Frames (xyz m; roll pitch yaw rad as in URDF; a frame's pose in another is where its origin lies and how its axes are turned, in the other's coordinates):
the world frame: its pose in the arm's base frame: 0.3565 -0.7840 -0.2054 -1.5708 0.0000 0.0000
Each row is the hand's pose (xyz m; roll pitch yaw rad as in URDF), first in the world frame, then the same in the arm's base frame.
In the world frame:
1: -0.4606 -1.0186 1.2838 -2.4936 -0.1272 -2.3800
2: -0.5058 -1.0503 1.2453 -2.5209 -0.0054 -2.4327
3: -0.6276 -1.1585 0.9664 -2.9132 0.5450 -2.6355
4: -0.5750 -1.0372 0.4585 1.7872 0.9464 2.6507
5: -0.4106 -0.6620 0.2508 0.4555 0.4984 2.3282
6: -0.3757 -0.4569 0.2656 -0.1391 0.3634 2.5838
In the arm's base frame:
1: -0.1041 0.4998 0.8132 -0.8024 -0.7539 2.9667
2: -0.1493 0.4613 0.8449 -0.9455 -0.7089 3.1345
3: -0.2711 0.1824 0.9531 -1.6222 -0.4274 -2.5355
4: -0.2185 -0.3255 0.8318 -2.5160 0.2792 -2.1369
5: -0.0541 -0.5332 0.4566 2.4944 0.6922 -2.4717
6: -0.0192 -0.5184 0.2515 1.6499 0.5175 -2.7202

